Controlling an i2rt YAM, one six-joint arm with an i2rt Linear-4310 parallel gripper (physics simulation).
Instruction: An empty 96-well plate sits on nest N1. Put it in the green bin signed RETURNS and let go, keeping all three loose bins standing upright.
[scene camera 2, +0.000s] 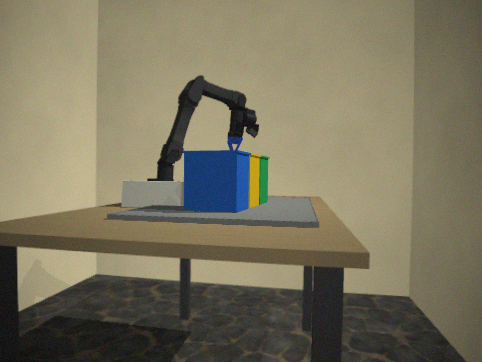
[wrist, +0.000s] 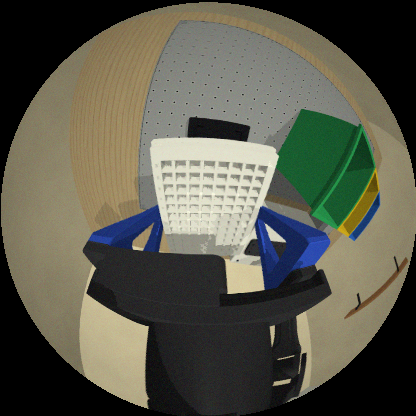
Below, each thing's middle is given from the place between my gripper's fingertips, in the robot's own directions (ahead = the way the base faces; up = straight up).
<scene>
The white 96-well plate (wrist: 209, 190) is 1 cm above my hand. Also, from my hand: yellow bin (wrist: 364, 202) 4 cm ahead, 37 cm to the right, 11 cm below; then black nest (wrist: 212, 128) 1 cm behind, 2 cm to the right, 19 cm below; then green bin (wrist: 328, 160) 7 cm ahead, 24 cm to the right, 11 cm below.
</scene>
